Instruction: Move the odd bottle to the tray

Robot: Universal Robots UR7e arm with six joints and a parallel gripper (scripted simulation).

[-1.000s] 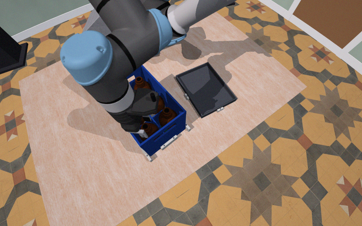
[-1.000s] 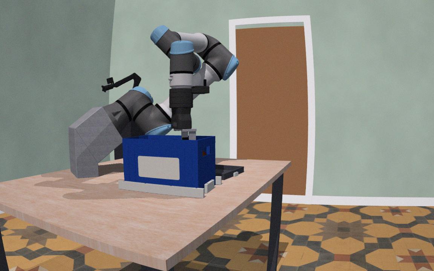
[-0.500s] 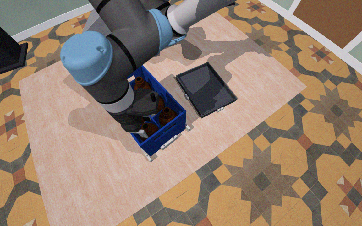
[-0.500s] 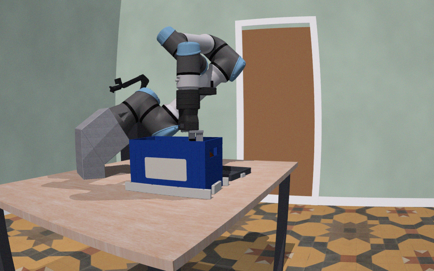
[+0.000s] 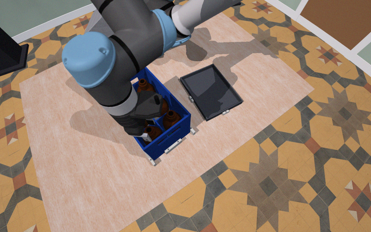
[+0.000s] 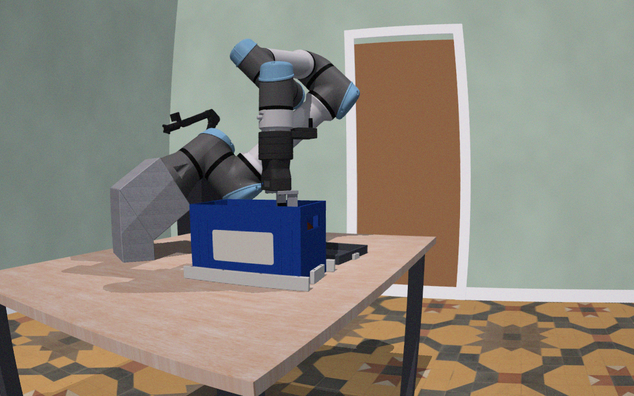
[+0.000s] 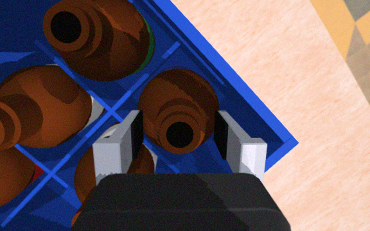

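My gripper is now 10 cm past the blue crate, 8 cm above it and 1 cm to the right of it. Round my hand: glass bottle 19 cm behind, 7 cm below, 3 cm to the left; dark tray 31 cm to the left, 15 cm below, 15 cm behind.
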